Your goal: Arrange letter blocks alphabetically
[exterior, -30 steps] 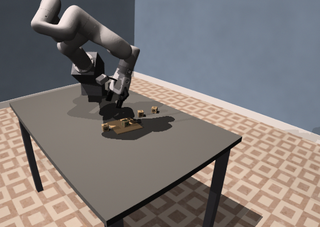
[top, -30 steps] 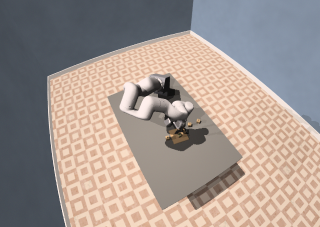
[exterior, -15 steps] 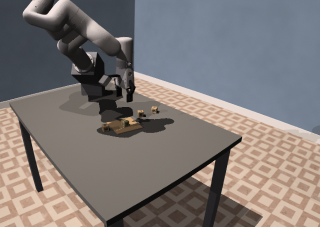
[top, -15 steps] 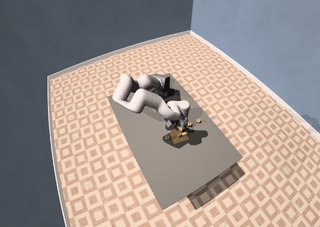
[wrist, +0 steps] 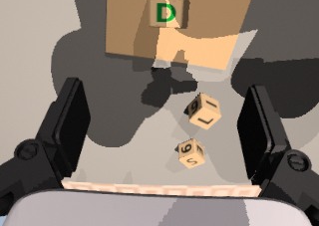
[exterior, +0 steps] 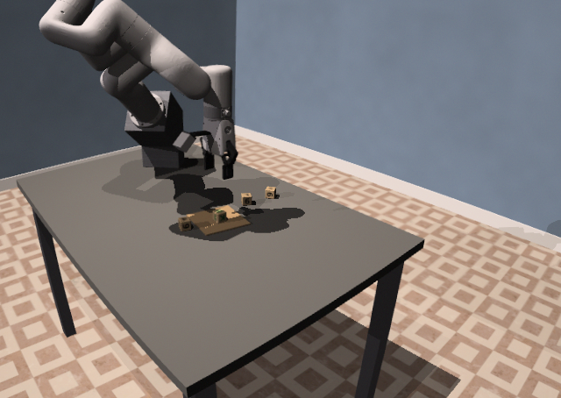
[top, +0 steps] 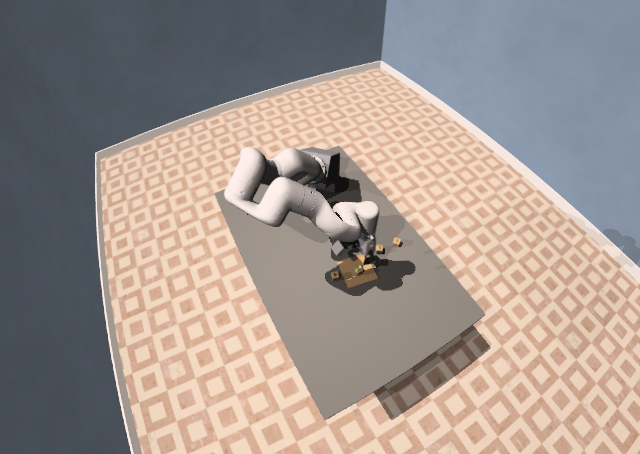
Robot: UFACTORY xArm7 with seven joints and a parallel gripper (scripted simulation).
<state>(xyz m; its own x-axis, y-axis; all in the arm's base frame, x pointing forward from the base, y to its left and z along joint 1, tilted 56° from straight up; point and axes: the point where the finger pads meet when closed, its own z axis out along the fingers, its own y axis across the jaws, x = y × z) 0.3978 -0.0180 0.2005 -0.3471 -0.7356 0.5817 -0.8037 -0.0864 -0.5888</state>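
My gripper is now 16 cm above the tan mat, 1 cm to the right of it and 1 cm past it.
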